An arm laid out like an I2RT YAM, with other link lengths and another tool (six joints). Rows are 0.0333 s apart.
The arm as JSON. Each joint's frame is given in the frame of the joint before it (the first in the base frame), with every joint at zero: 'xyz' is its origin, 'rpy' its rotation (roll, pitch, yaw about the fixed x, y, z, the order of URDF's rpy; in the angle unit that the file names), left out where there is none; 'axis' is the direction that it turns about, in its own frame. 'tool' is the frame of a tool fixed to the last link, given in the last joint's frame.
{
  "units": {
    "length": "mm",
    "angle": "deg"
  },
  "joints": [
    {
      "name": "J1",
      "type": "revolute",
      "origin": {
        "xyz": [
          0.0,
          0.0,
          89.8
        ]
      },
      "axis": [
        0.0,
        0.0,
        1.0
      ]
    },
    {
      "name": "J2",
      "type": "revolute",
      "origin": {
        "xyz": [
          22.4,
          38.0,
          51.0
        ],
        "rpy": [
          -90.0,
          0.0,
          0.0
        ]
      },
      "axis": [
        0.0,
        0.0,
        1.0
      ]
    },
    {
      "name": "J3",
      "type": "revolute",
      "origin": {
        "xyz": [
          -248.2,
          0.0,
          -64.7
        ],
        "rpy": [
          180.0,
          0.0,
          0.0
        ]
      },
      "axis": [
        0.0,
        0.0,
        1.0
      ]
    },
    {
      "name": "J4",
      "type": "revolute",
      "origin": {
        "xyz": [
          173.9,
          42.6,
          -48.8
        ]
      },
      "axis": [
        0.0,
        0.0,
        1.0
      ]
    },
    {
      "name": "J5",
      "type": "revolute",
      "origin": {
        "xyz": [
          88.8,
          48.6,
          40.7
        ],
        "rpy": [
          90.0,
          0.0,
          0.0
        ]
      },
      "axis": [
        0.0,
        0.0,
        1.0
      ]
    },
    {
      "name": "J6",
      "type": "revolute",
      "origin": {
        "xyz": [
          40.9,
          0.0,
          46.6
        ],
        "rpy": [
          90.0,
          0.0,
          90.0
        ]
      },
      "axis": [
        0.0,
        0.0,
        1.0
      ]
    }
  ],
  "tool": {
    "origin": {
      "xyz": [
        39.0,
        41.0,
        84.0
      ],
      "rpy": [
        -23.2,
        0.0,
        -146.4
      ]
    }
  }
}
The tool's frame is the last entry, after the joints.
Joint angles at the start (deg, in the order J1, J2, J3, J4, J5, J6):
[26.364 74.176 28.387 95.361 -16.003 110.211]
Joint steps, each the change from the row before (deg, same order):
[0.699 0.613 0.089 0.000 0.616 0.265]
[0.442 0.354 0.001 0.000 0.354 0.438]
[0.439 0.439 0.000 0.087 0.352 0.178]
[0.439 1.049 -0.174 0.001 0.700 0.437]
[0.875 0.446 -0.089 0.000 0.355 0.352]
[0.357 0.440 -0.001 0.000 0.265 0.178]
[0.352 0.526 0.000 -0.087 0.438 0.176]
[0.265 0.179 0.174 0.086 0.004 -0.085]
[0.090 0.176 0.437 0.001 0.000 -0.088]
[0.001 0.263 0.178 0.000 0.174 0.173]
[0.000 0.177 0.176 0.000 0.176 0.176]
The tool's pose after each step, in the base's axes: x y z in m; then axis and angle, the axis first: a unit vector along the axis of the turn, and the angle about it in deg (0 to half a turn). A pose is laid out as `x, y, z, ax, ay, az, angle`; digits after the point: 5 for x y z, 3 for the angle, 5 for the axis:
0.19454, 0.17208, 0.41833, -0.58488, 0.11463, -0.80298, 112.903
0.19496, 0.17393, 0.41753, -0.59022, 0.11802, -0.79857, 112.400
0.19577, 0.17588, 0.41645, -0.59437, 0.12062, -0.79509, 112.108
0.19977, 0.17895, 0.41221, -0.60518, 0.12888, -0.78558, 112.031
0.19923, 0.18259, 0.41045, -0.61313, 0.13023, -0.77917, 111.361
0.20021, 0.18453, 0.40896, -0.61781, 0.13242, -0.77509, 111.183
0.20202, 0.18655, 0.40703, -0.62319, 0.13657, -0.77005, 111.124
0.20172, 0.18777, 0.40734, -0.62330, 0.13494, -0.77025, 110.951
0.20204, 0.18841, 0.40880, -0.62138, 0.13384, -0.77199, 110.836
0.20321, 0.18879, 0.40886, -0.62227, 0.13625, -0.77086, 110.775
0.20403, 0.18895, 0.40928, -0.62254, 0.13858, -0.77022, 110.677

